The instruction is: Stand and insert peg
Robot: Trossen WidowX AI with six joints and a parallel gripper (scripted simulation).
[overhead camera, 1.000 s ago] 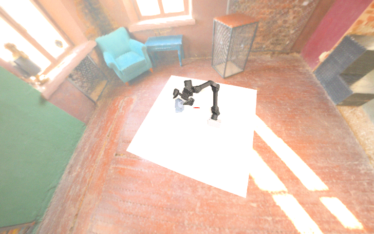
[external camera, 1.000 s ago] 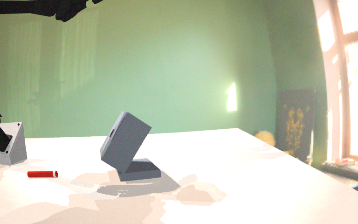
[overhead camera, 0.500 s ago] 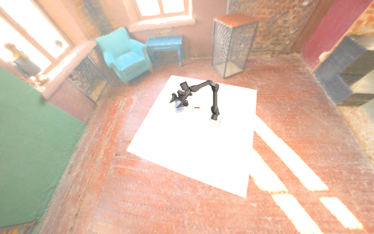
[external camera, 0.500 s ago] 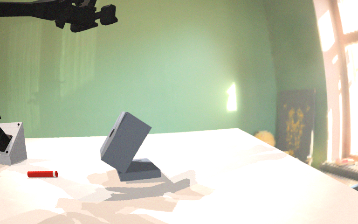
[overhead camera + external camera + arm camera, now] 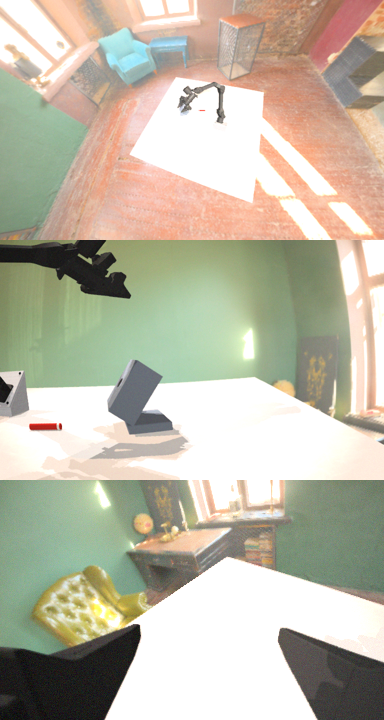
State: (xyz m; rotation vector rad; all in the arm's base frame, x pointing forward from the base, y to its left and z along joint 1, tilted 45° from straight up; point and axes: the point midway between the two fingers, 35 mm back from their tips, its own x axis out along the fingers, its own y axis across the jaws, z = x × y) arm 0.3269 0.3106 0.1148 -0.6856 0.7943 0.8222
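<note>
Now: gripper tip 31 cm above the red peg, 27 cm to the left of it and 9 cm past it. Also, from my gripper tip: grey base plate (31 cm below, 18 cm to the right, 11 cm ahead); grey sloped panel (24 cm below, 19 cm to the right, 9 cm ahead).
</note>
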